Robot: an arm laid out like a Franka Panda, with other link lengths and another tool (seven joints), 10 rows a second.
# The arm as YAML. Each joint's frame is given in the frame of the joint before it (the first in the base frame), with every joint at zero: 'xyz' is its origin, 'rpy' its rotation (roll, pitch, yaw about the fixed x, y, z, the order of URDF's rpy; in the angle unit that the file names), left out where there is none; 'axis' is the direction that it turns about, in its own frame. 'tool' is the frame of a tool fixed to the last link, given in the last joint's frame.
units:
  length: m
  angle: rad
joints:
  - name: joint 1
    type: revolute
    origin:
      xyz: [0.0, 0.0, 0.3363]
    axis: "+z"
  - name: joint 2
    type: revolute
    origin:
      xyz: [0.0, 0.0, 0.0]
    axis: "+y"
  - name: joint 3
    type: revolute
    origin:
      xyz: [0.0, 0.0, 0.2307]
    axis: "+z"
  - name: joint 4
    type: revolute
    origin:
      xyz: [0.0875, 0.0, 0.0]
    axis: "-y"
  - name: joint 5
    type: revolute
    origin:
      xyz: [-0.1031, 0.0, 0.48]
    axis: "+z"
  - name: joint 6
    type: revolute
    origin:
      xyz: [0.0, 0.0, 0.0]
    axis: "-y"
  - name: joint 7
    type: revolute
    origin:
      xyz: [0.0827, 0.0, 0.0]
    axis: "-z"
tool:
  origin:
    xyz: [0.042, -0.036, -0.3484]
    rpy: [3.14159, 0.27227, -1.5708]
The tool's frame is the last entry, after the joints.
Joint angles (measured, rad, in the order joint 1, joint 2, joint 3, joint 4, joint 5, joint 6, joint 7), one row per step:
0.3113 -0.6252 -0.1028 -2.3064 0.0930 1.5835 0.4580
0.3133 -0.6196 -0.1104 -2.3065 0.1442 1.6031 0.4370
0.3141 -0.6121 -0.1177 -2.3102 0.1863 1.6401 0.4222
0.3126 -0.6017 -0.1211 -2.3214 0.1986 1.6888 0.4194
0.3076 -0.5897 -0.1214 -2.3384 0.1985 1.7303 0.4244
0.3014 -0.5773 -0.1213 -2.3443 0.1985 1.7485 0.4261
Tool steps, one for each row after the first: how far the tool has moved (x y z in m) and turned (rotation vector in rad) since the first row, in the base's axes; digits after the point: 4 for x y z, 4 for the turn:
0.0037 0.0175 -0.0010 0.0587 -0.0036 0.0070
0.0130 0.0316 -0.0030 0.1092 -0.0208 0.0032
0.0255 0.0353 -0.0103 0.1261 -0.0444 -0.0107
0.0338 0.0331 -0.0228 0.1252 -0.0558 -0.0298
0.0377 0.0299 -0.0313 0.1227 -0.0559 -0.0418

